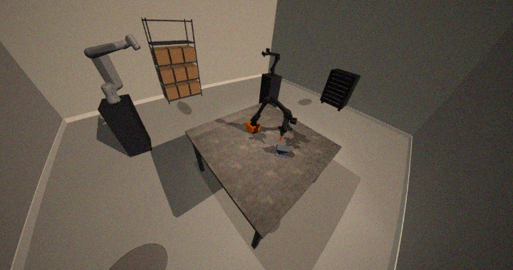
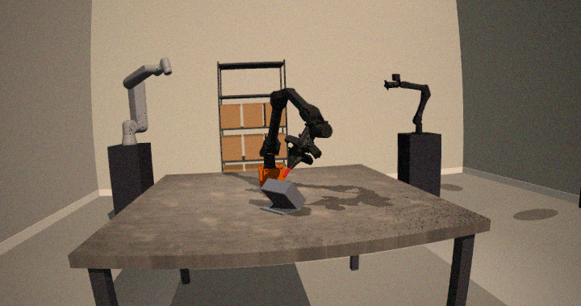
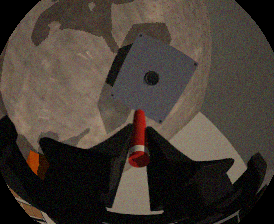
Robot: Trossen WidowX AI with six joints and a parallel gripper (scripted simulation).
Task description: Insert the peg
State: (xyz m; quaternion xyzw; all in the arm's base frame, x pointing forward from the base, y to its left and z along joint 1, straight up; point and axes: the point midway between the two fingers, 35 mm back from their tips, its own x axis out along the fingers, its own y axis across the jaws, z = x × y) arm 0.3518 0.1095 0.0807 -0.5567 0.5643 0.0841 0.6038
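Now: the grey sloped panel 90 mm below my gripper tip, 80 mm ahead of it and 30 mm to the right of it. From my gripper tip the other things lie so: red round peg: 10 mm to the left, 10 mm behind, 10 mm above.
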